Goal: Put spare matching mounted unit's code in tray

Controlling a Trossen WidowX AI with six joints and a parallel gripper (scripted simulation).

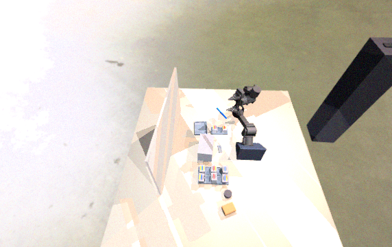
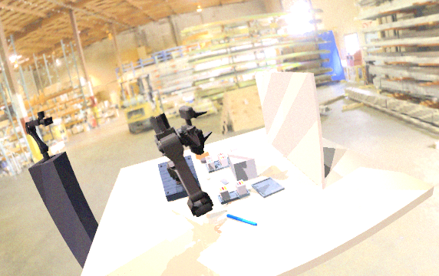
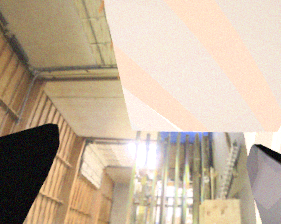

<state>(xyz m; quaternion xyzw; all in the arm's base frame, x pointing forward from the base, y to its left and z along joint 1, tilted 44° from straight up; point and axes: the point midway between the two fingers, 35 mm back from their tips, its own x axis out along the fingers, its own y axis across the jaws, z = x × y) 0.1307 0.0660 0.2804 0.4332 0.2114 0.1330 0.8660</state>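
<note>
Now: the grey spare block 31 cm to the left of my gripper tip, 29 cm below it and 6 cm ahead of it. From my gripper tip the other things lie so: mounted unit: 28 cm below, 17 cm to the left, 12 cm ahead; then small rack: 32 cm below, 3 cm to the right, 2 cm ahead; then flat grey-blue tray: 33 cm below, 17 cm ahead, 4 cm to the right.
</note>
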